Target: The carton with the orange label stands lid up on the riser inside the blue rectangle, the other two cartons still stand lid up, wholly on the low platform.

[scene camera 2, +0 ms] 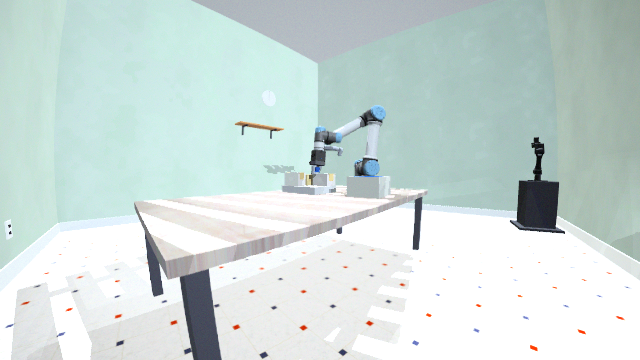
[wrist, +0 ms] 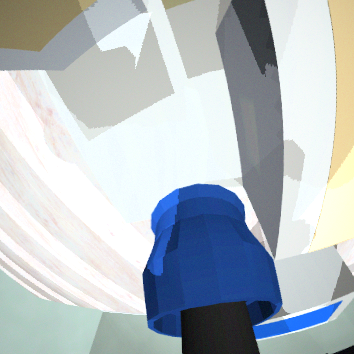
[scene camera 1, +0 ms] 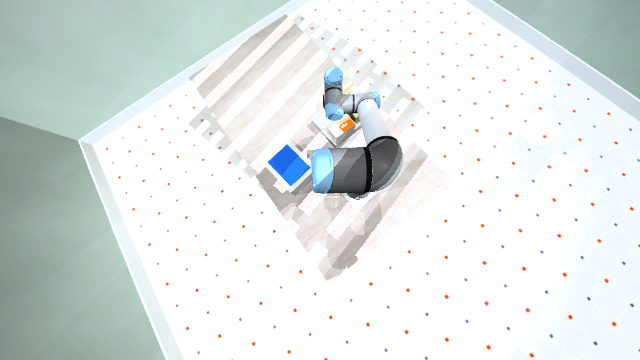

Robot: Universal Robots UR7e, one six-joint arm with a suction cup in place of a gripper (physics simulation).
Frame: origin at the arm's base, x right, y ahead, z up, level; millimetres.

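Seen in the pictures: hand at its tool point: (scene camera 2: pixel 317 172) (wrist: pixel 198 224).
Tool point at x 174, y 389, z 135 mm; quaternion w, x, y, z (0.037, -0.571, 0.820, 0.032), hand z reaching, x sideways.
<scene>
Pixels of each thing's top centre, then the offset from my tool point to it. "*": a spot on its surface instead. Level surfaces: height alone.
- carton with the orange label, top centre: (scene camera 1: pixel 341 125) (scene camera 2: pixel 323 173) dx -3, dy -85, dz -12 mm
- low platform at its top centre: (wrist: pixel 167 35) (scene camera 1: pixel 342 116) (scene camera 2: pixel 308 185) dx +86, dy -17, dz -97 mm
- brownish carton at a spot on its surface: (wrist: pixel 35 22) * dx +111, dy +35, dz -33 mm
- riser at its top centre: (wrist: pixel 283 327) (scene camera 1: pixel 288 164) (scene camera 2: pixel 370 176) dx -372, dy -35, dz -25 mm
- blue rectangle at its top centre: (wrist: pixel 283 327) (scene camera 1: pixel 288 164) dx -372, dy -35, dz -25 mm
- wooden table at its surface level: dz -145 mm
The carton with the orange label (scene camera 1: pixel 345 125) stands lid up on the low platform (scene camera 1: pixel 318 124) (scene camera 2: pixel 302 190) (wrist: pixel 140 155), partly under the arm. Two pale cartons (scene camera 2: pixel 294 179) (scene camera 2: pixel 322 180) show on the platform in scene camera 2. In the wrist view, a carton with cream tape (wrist: pixel 345 120) is at right and a brownish carton (wrist: pixel 35 22) is at top left; their labels do not show. The riser (scene camera 2: pixel 365 186) (wrist: pixel 310 280) bears the blue rectangle (scene camera 1: pixel 289 165). My blue suction cup (scene camera 2: pixel 317 170) (wrist: pixel 199 192) is open, pointing down over the platform among the cartons, holding nothing.
The arm's large shoulder joint (scene camera 1: pixel 350 170) is beside the riser in scene camera 1. The wooden table (scene camera 1: pixel 260 75) (scene camera 2: pixel 225 212) carries everything. A wall shelf (scene camera 2: pixel 259 126) and a black pedestal (scene camera 2: pixel 537 205) with a small black arm stand away from the table.
</scene>
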